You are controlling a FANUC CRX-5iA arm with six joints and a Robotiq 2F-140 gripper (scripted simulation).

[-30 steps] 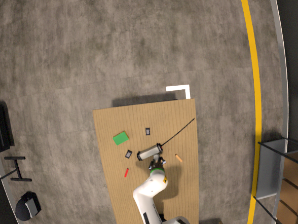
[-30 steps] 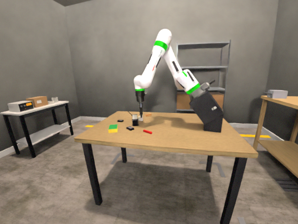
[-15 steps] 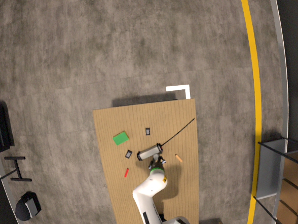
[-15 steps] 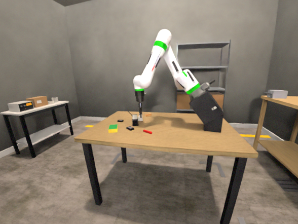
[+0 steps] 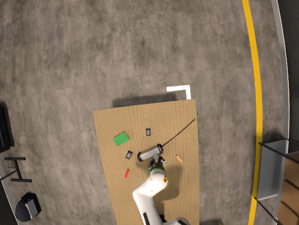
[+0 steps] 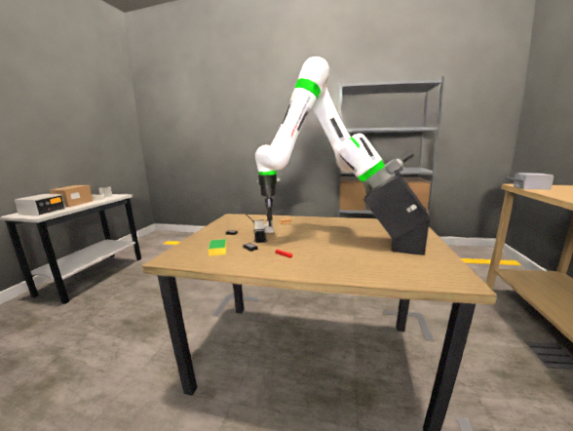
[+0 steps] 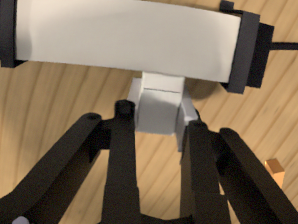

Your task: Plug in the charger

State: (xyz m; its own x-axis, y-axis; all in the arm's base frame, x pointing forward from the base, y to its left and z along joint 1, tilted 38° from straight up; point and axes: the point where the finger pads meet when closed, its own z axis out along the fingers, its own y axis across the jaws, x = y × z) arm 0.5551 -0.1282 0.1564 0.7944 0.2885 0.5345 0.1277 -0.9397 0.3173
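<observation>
My gripper is now 10 mm short of the charger and 10 mm above it.
</observation>
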